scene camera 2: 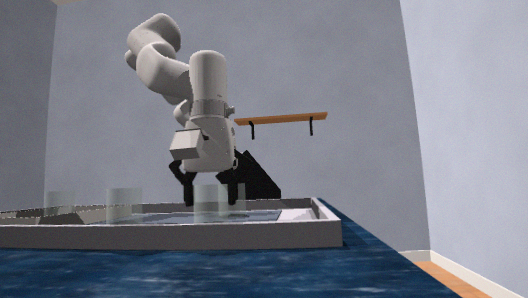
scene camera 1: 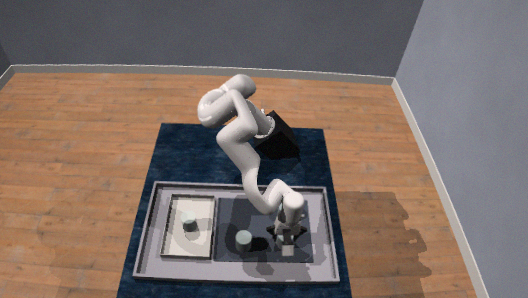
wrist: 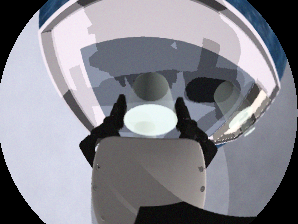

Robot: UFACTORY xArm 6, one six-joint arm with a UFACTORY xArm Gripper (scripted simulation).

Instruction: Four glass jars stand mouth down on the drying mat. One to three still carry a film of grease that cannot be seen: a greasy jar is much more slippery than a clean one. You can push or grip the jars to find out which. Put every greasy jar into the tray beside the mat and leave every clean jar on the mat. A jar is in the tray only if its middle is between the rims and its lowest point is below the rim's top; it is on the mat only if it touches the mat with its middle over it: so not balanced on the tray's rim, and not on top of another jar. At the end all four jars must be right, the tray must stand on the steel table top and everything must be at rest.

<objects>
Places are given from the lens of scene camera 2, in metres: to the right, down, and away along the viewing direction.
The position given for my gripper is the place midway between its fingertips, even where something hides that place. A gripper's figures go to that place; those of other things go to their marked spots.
my gripper (scene camera 2: 211, 205): -0.10, 0.11, 0.51
glass jar (scene camera 2: 210, 201): -0.10, 0.09, 0.48
glass jar (scene camera 2: 55, 202): -0.48, 0.12, 0.60
dark drying mat (scene camera 2: 168, 218): -0.22, 0.16, 0.63
</objects>
